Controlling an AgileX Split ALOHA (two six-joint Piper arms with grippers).
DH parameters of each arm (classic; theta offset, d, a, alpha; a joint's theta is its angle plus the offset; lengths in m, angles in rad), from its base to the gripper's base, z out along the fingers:
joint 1: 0 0.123 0 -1.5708
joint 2: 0.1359 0 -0.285 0
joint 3: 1.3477 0 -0.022 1.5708
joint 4: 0 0.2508 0 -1.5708
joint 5: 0 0 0.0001 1.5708
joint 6: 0 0.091 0 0
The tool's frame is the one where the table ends.
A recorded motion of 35 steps. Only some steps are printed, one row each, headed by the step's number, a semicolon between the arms.
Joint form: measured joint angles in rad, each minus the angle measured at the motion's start. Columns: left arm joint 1, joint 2, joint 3, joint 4, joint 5, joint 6; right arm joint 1, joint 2, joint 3, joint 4, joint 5, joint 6.
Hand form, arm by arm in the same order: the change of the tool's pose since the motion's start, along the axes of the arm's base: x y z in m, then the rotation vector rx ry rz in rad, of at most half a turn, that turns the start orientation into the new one. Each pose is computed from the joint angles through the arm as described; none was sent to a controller.
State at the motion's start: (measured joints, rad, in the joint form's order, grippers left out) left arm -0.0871 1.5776 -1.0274 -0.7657 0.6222 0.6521; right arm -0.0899 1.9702 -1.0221 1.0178 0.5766 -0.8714
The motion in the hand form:
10: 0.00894 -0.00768 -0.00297 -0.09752 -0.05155 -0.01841; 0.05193 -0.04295 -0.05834 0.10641 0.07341 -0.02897
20: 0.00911 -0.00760 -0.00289 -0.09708 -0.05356 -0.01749; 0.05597 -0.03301 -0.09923 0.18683 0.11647 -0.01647
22: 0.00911 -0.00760 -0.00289 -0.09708 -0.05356 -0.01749; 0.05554 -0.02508 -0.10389 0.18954 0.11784 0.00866
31: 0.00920 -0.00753 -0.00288 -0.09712 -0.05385 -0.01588; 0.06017 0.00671 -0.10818 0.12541 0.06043 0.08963
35: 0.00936 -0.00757 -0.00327 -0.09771 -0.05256 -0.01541; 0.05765 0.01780 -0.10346 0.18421 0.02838 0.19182
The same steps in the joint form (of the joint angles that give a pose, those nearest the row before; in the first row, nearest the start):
10: 0.0000 0.0351 0.0000 -0.2310 -0.0148 0.1923; -0.1152 0.3091 -0.2824 0.0128 0.1411 -0.0228
20: 0.0000 0.0351 0.0000 -0.2324 -0.0168 0.1940; -0.1019 0.4398 -0.3269 0.1152 0.1772 -0.1013
22: 0.0000 0.0351 0.0000 -0.2324 -0.0168 0.1940; -0.0840 0.4522 -0.3269 0.1273 0.1787 -0.1226
31: 0.0000 0.0351 0.0000 -0.2324 -0.0181 0.1930; 0.0028 0.4594 -0.3270 0.1692 0.1049 -0.2059
35: 0.0000 0.0363 0.0000 -0.2332 -0.0181 0.1930; 0.0140 0.4583 -0.3269 0.2048 0.1906 -0.3024

